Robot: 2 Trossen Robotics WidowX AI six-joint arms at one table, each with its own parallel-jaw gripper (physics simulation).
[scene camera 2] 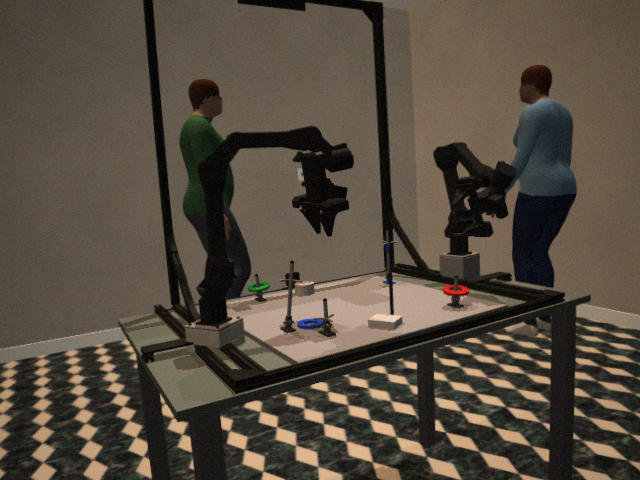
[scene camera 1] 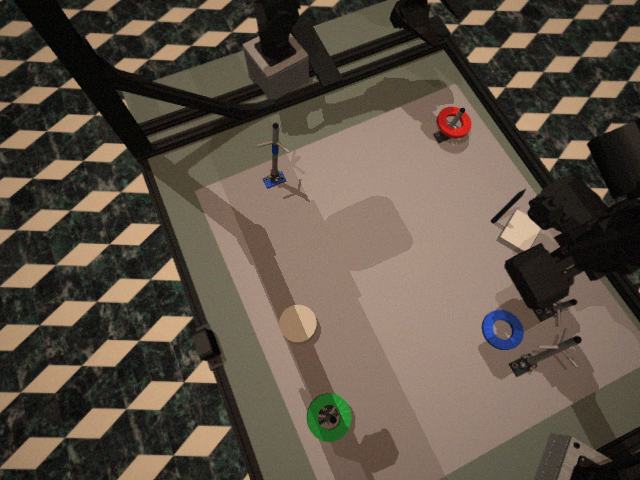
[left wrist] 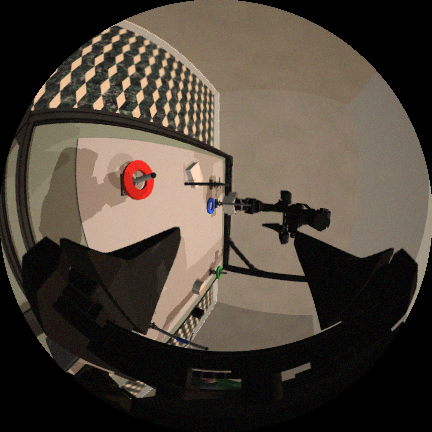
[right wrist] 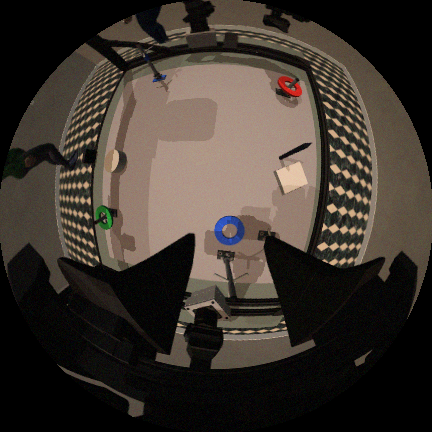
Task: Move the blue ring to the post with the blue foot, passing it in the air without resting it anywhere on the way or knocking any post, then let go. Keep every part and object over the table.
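Frame: origin at the left arm's base, x back, y right, z up, level; metres.
Seen in the pictures: left gripper, fingertip midpoint: [scene camera 2: 458, 219] [scene camera 1: 447, 31] [left wrist: 240, 236]; right gripper, fingertip midpoint: [scene camera 2: 324, 234] [left wrist: 261, 217] [right wrist: 230, 240]; left arm's base, origin of the base link: [scene camera 2: 459, 253] [scene camera 1: 275, 49] [right wrist: 199, 29]; right arm's base, origin of the base link: [scene camera 2: 214, 321] [right wrist: 207, 313].
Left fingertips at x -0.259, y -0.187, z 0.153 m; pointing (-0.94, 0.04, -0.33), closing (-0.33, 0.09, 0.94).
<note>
Offsets run from my left fingertips to a thing's top centre. "pt": to the spot under its first point.
The blue ring @(dx -0.439, dy +0.151, dz -0.229 m) [scene camera 1: 488, 328] [scene camera 2: 301, 323] [right wrist: 219, 230] lies on the pale mat between a taller dark post @(pt dx -0.493, dy +0.159, dz -0.131 m) [scene camera 1: 550, 352] [scene camera 2: 290, 297] and a shorter one @(pt dx -0.463, dy +0.057, dz -0.187 m) [scene camera 2: 325, 314], around neither. My right gripper [scene camera 2: 323, 230] [right wrist: 230, 240] is open and empty, high above the mat and pointing down. My left gripper [left wrist: 240, 236] is open and empty, raised at its own side of the table, with its view across the tabletop. The post with the blue foot @(pt dx +0.036, dy +0.324, dz -0.134 m) [scene camera 1: 275, 155] [scene camera 2: 388, 258] [right wrist: 151, 65] stands upright with thin side arms and no ring on it; its blue foot @(pt dx +0.042, dy +0.334, dz -0.224 m) [scene camera 1: 273, 179] [right wrist: 159, 78] shows.
A red ring @(dx -0.067, dy -0.034, dz -0.183 m) [scene camera 1: 442, 122] [left wrist: 138, 165] and a green ring @(dx -0.384, dy +0.491, dz -0.182 m) [scene camera 1: 314, 416] [scene camera 2: 250, 287] are each around a short post. A beige disc @(dx -0.231, dy +0.452, dz -0.203 m) [scene camera 1: 298, 323] [right wrist: 113, 161], a white block @(dx -0.319, dy -0.001, dz -0.218 m) [scene camera 1: 520, 229] [scene camera 2: 385, 320] and a thin black rod @(dx -0.271, dy +0.019, dz -0.098 m) [scene camera 1: 508, 205] [right wrist: 295, 150] are also on the mat.
</note>
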